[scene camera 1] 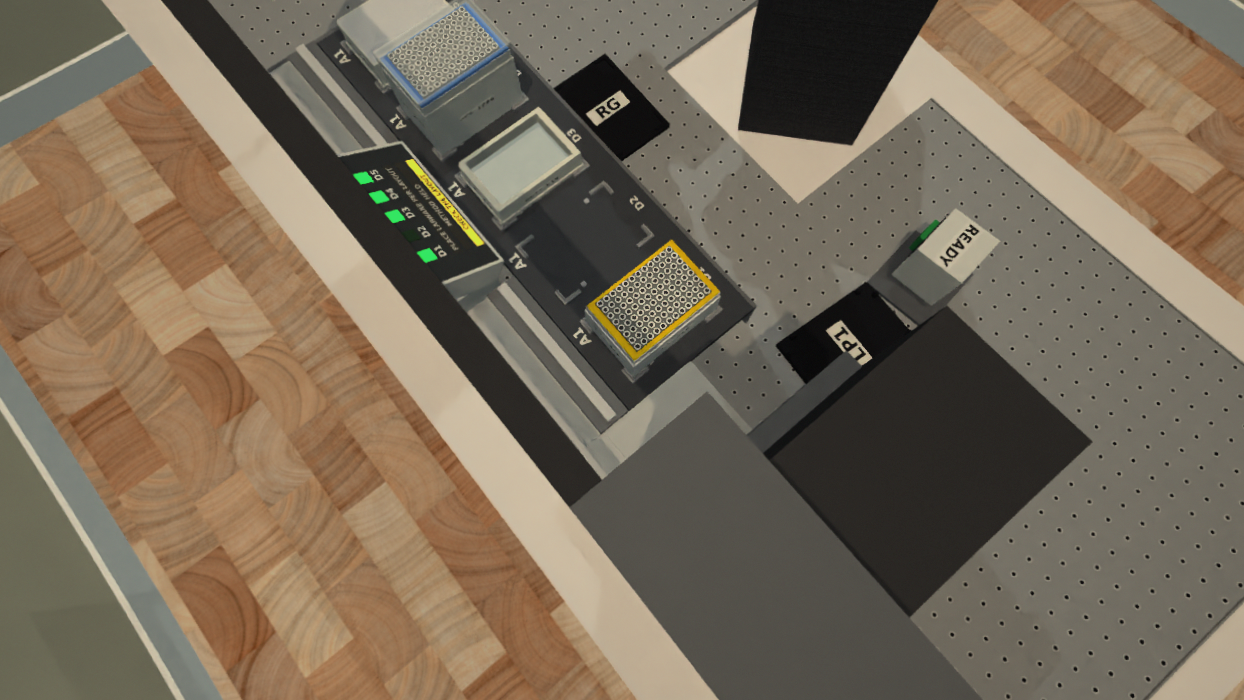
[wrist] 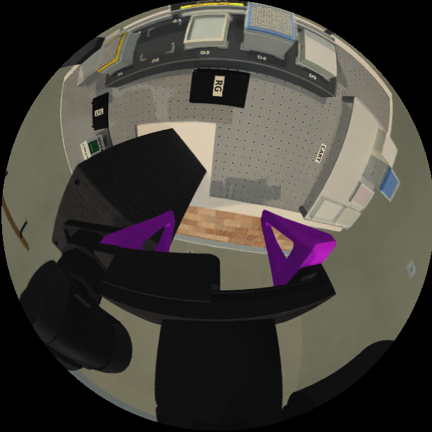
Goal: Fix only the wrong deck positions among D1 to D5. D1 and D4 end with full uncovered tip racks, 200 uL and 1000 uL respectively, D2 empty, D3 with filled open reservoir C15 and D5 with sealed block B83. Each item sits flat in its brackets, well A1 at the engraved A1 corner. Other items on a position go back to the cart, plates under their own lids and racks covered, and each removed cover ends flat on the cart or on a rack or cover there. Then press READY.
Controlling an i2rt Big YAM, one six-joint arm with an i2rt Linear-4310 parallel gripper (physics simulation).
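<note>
My gripper is open and empty, its purple fingers wide apart above the bench. A yellow-rimmed, uncovered tip rack sits on D1. D2 holds no item between its brackets. A pale open reservoir sits on D3; its engraved code is not readable. A tall blue-rimmed, uncovered tip rack sits on D4. A pale block or plate sits on D5, partly hidden by the D4 rack in the scene view. The READY box has a green button.
The cart at the right of the wrist view carries several pale items and a blue-topped item. The RG pad and LP1 pad bear no labware. The screen shows green lamps for D1, D3, D4 and D5.
</note>
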